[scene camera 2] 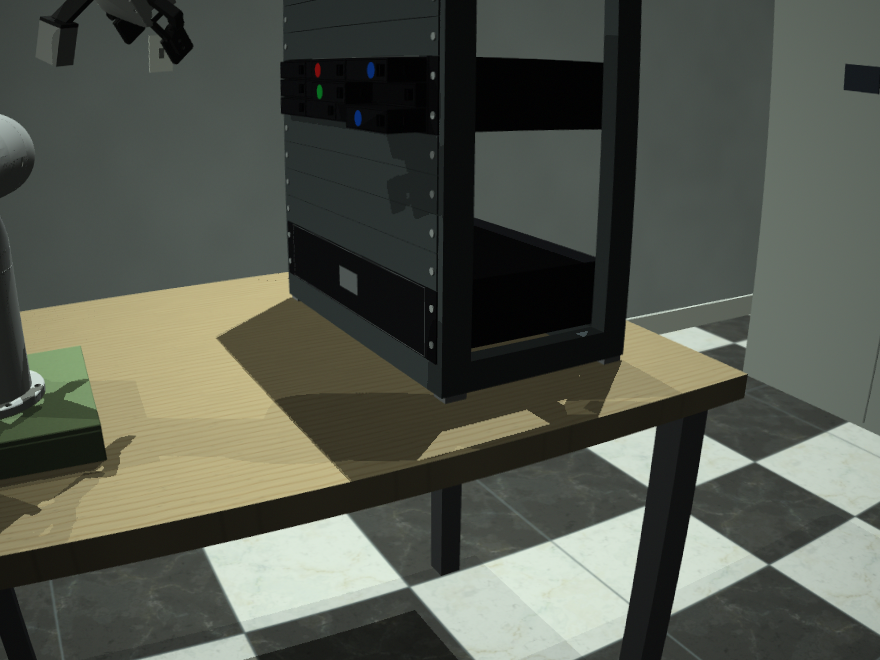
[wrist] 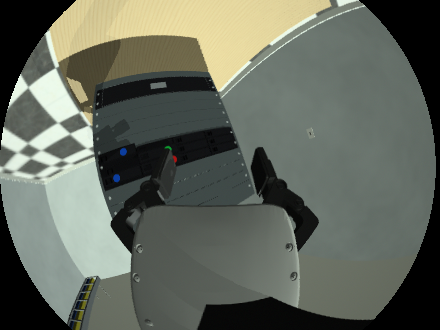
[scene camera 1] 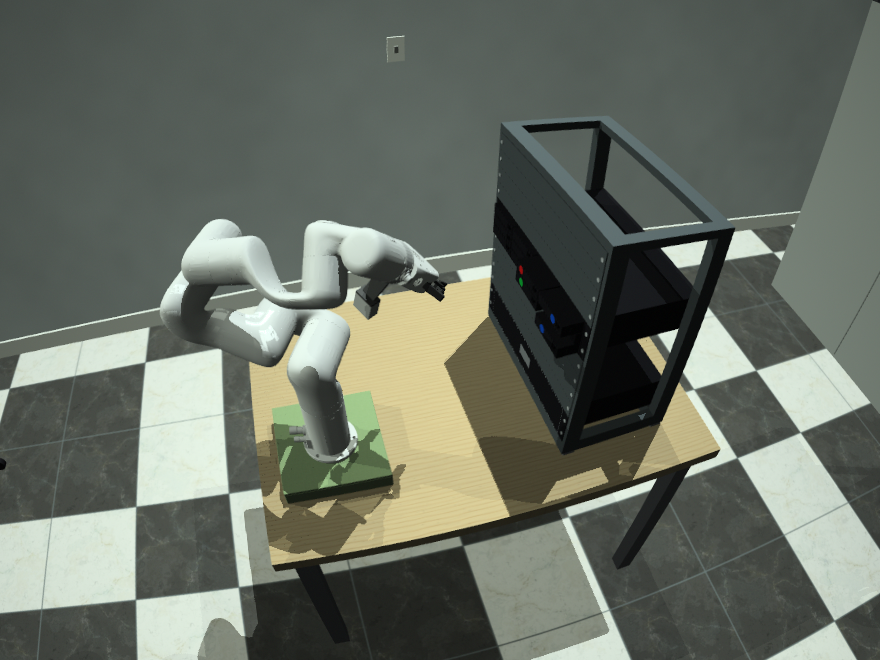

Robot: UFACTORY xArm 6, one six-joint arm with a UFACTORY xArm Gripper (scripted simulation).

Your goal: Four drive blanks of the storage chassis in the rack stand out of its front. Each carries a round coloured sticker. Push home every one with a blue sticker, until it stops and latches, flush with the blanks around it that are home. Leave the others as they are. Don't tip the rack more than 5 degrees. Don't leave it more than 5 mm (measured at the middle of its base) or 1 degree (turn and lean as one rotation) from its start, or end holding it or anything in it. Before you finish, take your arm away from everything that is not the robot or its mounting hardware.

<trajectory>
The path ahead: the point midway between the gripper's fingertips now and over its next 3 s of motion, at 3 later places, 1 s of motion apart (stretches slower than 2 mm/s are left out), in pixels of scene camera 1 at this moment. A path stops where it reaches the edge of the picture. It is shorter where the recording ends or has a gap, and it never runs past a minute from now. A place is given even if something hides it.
My gripper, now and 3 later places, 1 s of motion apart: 424, 273; 454, 216; 488, 241; 490, 303
</trajectory>
